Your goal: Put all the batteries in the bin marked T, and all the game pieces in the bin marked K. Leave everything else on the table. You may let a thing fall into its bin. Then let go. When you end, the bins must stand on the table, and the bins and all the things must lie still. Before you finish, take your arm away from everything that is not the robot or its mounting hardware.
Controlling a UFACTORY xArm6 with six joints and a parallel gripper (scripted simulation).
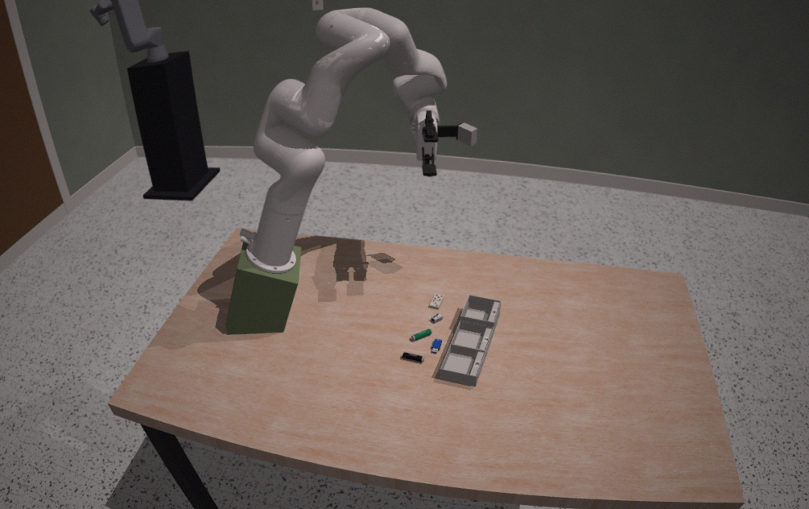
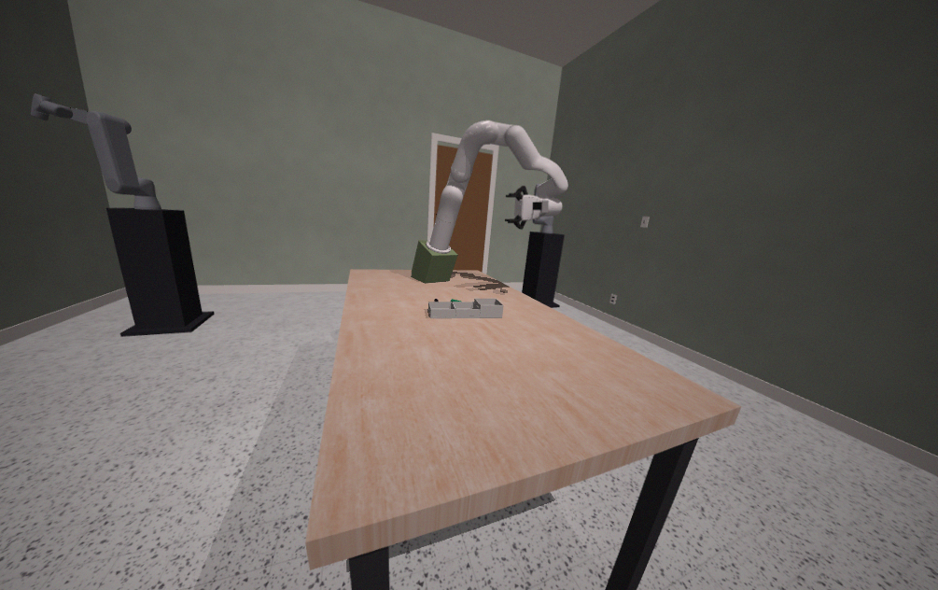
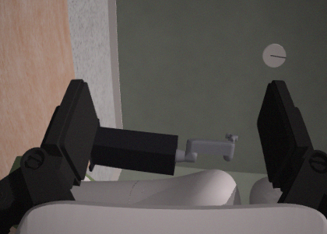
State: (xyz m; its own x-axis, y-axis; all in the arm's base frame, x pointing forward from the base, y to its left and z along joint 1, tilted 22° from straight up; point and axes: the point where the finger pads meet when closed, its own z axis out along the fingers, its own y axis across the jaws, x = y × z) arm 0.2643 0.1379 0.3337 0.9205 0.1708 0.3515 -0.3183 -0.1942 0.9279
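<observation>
The bin lies 360 mm below my hand, 210 mm to the right of it and 130 mm ahead of it. Also, from my hand: green battery 370 mm below, 200 mm to the right, 10 mm ahead; grey object 370 mm below, 130 mm to the right, 30 mm ahead; white domino 370 mm below, 60 mm to the right, 30 mm ahead.
</observation>
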